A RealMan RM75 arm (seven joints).
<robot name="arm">
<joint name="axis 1" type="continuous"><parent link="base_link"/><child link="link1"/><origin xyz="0 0 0.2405" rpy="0 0 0"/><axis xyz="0 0 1"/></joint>
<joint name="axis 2" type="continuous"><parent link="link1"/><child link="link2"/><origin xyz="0 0 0" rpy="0 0 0"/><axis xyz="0 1 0"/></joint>
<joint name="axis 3" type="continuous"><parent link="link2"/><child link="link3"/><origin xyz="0 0 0.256" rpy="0 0 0"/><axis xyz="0 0 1"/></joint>
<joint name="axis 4" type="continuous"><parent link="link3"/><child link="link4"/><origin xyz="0 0 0" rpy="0 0 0"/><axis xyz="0 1 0"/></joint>
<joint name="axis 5" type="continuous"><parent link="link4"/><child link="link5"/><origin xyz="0 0 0.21" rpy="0 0 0"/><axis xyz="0 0 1"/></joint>
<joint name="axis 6" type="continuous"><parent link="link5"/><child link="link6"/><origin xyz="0 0 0" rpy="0 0 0"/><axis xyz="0 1 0"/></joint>
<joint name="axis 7" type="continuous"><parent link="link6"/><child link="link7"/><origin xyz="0 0 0.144" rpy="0 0 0"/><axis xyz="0 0 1"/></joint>
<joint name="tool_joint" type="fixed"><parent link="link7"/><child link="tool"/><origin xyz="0 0 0" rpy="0 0 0"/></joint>
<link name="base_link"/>
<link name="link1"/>
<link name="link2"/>
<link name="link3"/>
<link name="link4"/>
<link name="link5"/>
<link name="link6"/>
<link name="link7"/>
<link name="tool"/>
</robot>
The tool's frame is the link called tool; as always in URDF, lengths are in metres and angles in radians. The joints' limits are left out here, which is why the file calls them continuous.
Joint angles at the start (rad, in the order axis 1, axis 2, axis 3, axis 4, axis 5, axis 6, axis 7):
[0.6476, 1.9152, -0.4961, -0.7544, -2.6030, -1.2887, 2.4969]
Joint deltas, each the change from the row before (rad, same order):
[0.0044, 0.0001, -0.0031, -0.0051, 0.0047, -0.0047, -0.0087]
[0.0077, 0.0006, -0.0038, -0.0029, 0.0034, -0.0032, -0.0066]
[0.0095, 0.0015, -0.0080, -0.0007, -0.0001, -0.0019, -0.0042]
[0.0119, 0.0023, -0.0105, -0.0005, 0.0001, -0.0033, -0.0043]
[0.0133, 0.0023, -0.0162, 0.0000, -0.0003, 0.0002, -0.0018]
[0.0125, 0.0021, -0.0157, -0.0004, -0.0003, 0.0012, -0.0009]
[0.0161, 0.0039, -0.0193, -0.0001, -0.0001, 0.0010, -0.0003]
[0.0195, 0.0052, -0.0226, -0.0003, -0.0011, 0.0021, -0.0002]
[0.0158, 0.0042, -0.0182, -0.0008, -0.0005, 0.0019, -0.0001]
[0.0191, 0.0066, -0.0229, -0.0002, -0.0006, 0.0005, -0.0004]
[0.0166, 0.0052, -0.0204, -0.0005, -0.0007, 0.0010, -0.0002]
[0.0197, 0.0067, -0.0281, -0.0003, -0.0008, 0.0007, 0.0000]
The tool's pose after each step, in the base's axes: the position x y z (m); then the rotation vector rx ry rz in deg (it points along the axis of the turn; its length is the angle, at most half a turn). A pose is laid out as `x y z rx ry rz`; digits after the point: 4 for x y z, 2 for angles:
0.3359 0.3872 0.1040 -107.72 98.26 11.58
0.3318 0.3899 0.1038 -108.72 97.38 11.64
0.3273 0.3929 0.1023 -109.86 96.55 11.28
0.3216 0.3963 0.0999 -111.30 95.61 10.83
0.3152 0.4005 0.0972 -112.76 94.49 10.12
0.3092 0.4044 0.0948 -114.06 93.38 9.46
0.3013 0.4091 0.0910 -115.70 92.08 8.70
0.2918 0.4145 0.0864 -117.60 90.46 7.77
0.2839 0.4188 0.0828 -119.09 89.08 7.06
0.2741 0.4233 0.0773 -121.07 87.48 6.11
0.2655 0.4271 0.0728 -122.71 85.97 5.25
0.2551 0.4311 0.0668 -124.81 84.08 3.98

